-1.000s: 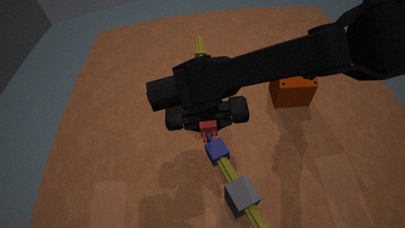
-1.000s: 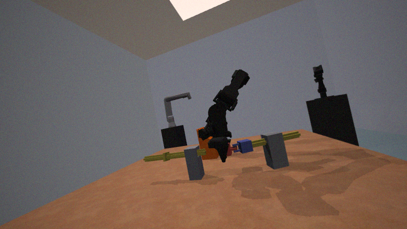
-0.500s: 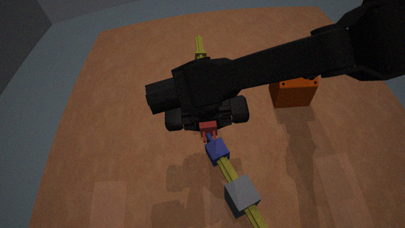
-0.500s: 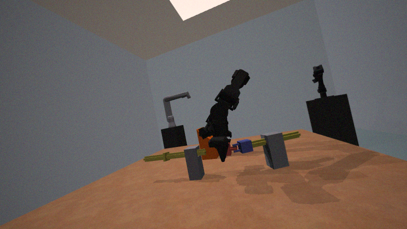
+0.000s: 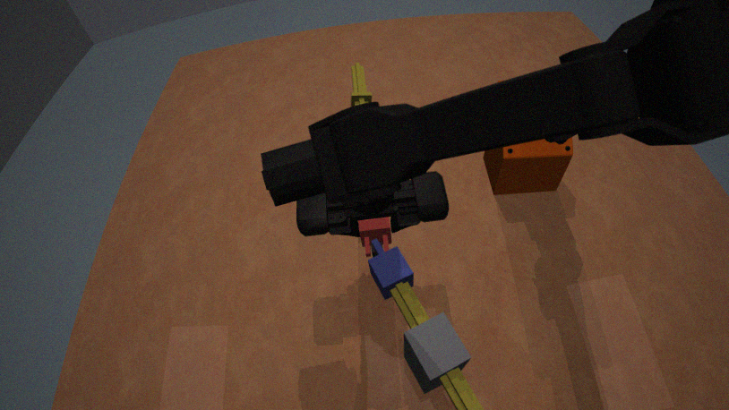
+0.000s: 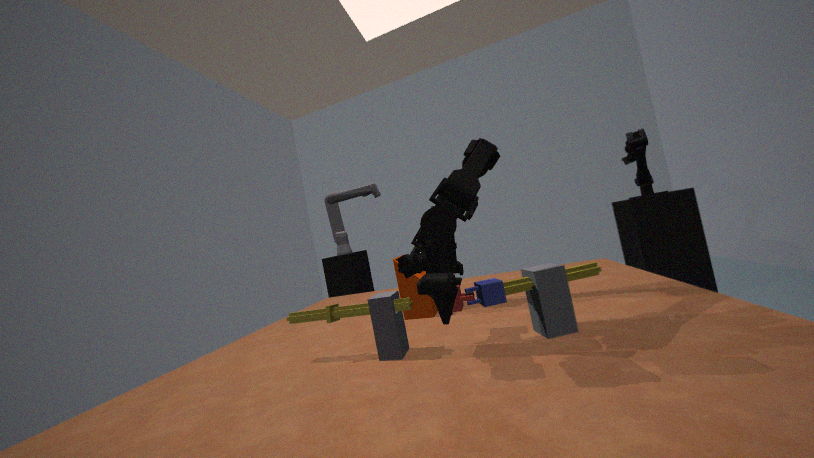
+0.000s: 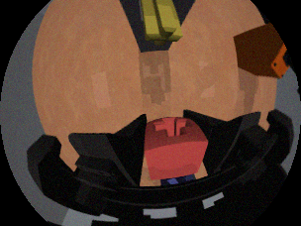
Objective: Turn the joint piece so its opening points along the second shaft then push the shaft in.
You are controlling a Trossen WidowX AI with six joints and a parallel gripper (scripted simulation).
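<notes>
The red joint piece is 20 mm to the left of my gripper tip and 40 mm above it.
</notes>
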